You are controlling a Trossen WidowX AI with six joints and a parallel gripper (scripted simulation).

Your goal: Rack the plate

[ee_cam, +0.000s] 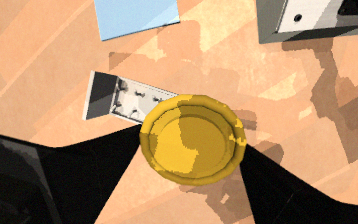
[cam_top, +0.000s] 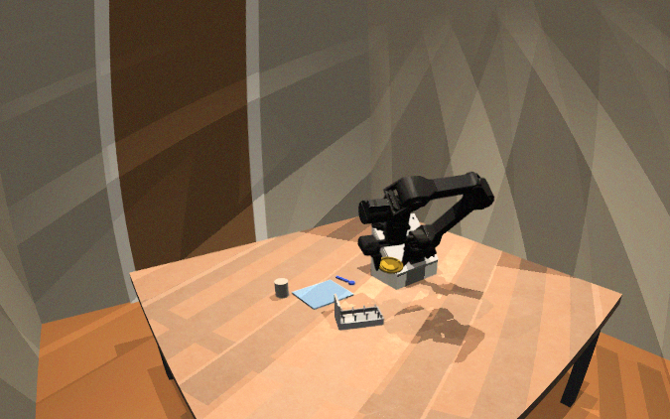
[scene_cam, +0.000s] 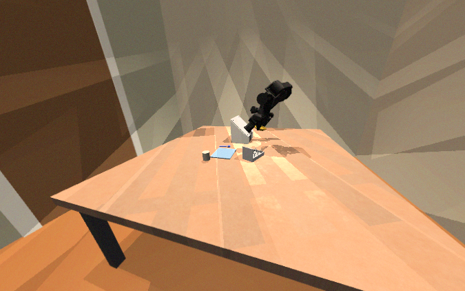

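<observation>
The dish rack lies 13 cm below my gripper tip, 9 cm ahead of it and 2 cm to the right of it. Round my gripper tip: yellow plate (1 cm above); then blue spoon (25 cm to the right, 15 cm below, 1 cm behind); then light blue mat (21 cm to the right, 15 cm below, 10 cm ahead).
</observation>
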